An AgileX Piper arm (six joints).
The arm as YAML. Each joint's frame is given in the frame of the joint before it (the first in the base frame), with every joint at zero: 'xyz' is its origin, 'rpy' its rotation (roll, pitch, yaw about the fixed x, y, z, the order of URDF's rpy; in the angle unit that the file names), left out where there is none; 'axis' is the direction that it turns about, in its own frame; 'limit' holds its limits. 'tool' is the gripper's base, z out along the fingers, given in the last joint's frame.
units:
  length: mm
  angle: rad
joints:
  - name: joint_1
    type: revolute
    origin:
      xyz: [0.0, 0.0, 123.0]
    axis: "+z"
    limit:
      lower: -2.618
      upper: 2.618
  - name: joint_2
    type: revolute
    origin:
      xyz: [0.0, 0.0, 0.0]
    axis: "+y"
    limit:
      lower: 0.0
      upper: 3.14
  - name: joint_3
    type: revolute
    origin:
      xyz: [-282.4, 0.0, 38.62]
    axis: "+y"
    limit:
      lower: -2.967
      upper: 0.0
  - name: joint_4
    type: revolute
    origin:
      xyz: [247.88, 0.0, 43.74]
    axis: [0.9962, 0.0, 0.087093]
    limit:
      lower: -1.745
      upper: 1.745
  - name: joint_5
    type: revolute
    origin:
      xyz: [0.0, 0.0, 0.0]
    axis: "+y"
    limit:
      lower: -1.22
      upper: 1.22
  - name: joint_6
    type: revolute
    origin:
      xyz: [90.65, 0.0, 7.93]
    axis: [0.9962, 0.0, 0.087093]
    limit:
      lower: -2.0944
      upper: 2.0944
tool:
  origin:
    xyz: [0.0, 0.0, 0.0]
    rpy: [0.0, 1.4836, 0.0]
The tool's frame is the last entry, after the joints.
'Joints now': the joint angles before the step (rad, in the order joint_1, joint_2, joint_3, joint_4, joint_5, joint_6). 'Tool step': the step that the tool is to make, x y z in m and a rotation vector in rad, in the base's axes. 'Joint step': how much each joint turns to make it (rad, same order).
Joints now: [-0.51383, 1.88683, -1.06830, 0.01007, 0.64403, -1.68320]
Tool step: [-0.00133, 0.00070, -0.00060, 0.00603, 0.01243, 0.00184]
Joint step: [0.00000, 0.00001, 0.00179, -0.00098, 0.01199, -0.00112]
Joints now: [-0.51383, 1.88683, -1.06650, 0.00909, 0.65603, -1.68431]
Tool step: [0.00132, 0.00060, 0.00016, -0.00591, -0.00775, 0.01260]
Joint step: [0.00331, 0.00000, 0.00000, 0.00077, -0.00960, -0.01004]
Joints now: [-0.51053, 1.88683, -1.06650, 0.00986, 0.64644, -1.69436]
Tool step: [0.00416, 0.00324, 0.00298, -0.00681, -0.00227, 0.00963]
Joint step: [0.01566, -0.00152, -0.01184, -0.00987, 0.00806, 0.01285]
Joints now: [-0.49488, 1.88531, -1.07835, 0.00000, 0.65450, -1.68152]
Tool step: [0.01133, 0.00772, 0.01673, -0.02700, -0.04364, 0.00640]
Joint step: [0.03743, -0.02580, -0.03489, -0.01740, 0.00974, 0.04308]
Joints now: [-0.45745, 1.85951, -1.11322, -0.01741, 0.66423, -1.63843]
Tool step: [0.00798, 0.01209, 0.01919, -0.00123, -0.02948, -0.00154]
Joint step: [0.04064, -0.03449, -0.03336, 0.00101, 0.04108, 0.04246]
